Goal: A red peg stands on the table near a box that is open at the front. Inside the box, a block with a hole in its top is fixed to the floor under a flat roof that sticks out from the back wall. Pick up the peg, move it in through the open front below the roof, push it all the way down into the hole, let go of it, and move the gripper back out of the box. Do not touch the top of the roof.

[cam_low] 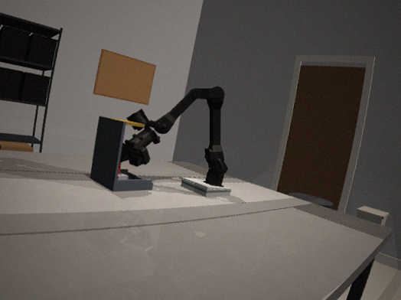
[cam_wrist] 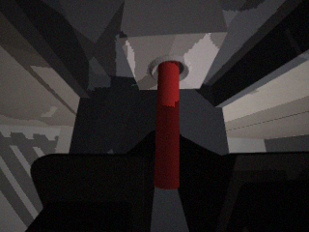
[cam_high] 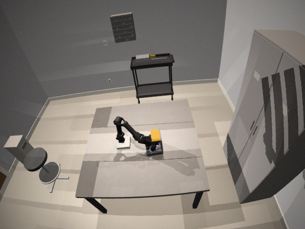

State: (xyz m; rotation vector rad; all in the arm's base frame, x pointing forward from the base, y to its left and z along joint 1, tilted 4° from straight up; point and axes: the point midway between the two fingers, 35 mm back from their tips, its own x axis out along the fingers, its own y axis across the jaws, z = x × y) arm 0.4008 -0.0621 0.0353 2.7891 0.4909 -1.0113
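My gripper tip is 30 mm past the red peg, 10 mm to the left of it and 10 mm above it. From my gripper tip the other things lie so: yellow roof 150 mm above, 20 mm behind, 10 mm to the right.
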